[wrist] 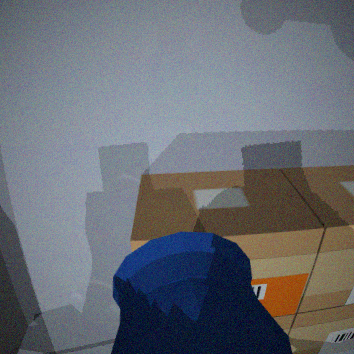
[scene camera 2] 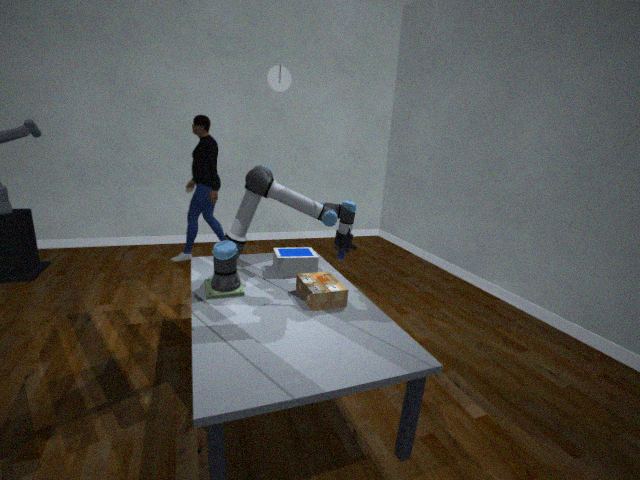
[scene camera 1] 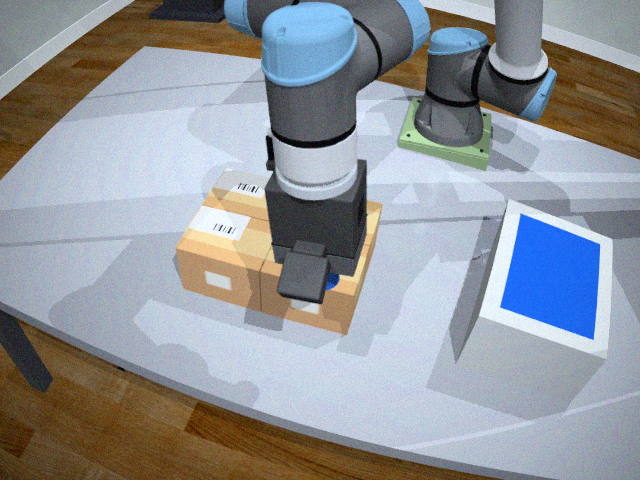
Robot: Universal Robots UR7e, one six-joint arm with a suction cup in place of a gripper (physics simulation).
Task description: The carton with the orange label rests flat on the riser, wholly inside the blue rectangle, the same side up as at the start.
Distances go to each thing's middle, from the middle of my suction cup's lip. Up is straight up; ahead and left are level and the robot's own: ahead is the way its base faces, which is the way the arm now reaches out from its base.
My suction cup is 31 cm to the right of the white riser (scene camera 2: 287, 262), 16 cm past it and 13 cm above it.
